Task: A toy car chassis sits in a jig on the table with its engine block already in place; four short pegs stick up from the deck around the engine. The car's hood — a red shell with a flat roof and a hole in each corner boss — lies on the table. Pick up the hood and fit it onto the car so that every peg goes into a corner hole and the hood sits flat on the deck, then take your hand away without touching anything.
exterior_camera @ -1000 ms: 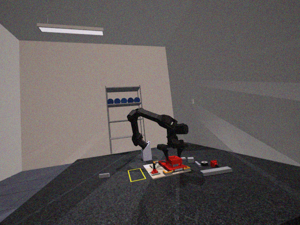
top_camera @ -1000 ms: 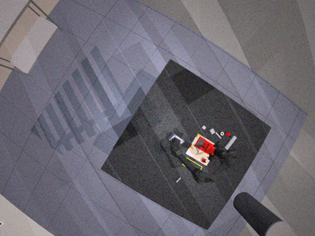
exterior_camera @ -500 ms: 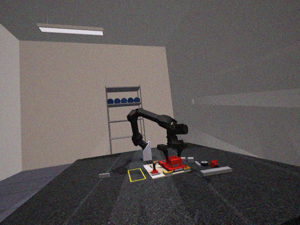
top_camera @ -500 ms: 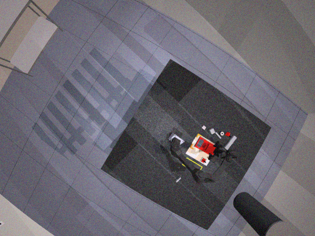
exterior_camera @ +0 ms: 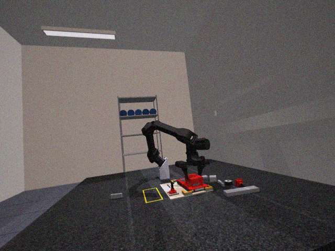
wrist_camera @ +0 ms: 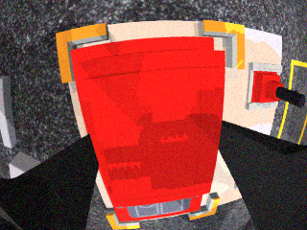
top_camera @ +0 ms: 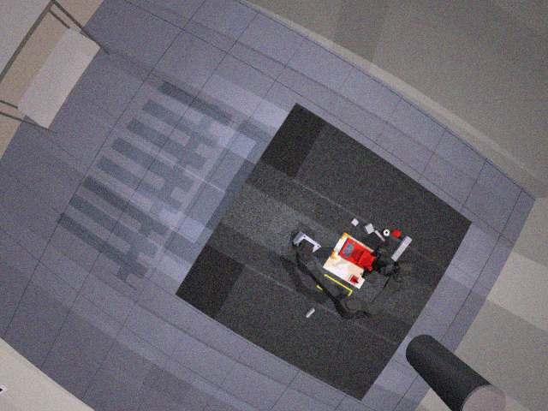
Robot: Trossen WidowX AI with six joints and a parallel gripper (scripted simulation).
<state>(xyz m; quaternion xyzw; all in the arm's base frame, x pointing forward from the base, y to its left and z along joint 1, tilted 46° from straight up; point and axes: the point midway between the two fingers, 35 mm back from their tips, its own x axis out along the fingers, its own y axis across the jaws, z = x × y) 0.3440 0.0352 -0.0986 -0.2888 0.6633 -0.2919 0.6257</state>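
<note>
Now: the red hood right at my gripper tip. Round my gripper tip: beige jig plate: 5 cm behind, 3 cm to the right, 4 cm below; grey engine block: 1 cm to the left, 3 cm below; long grey bar: 16 cm ahead, 16 cm to the left, 5 cm below.
</note>
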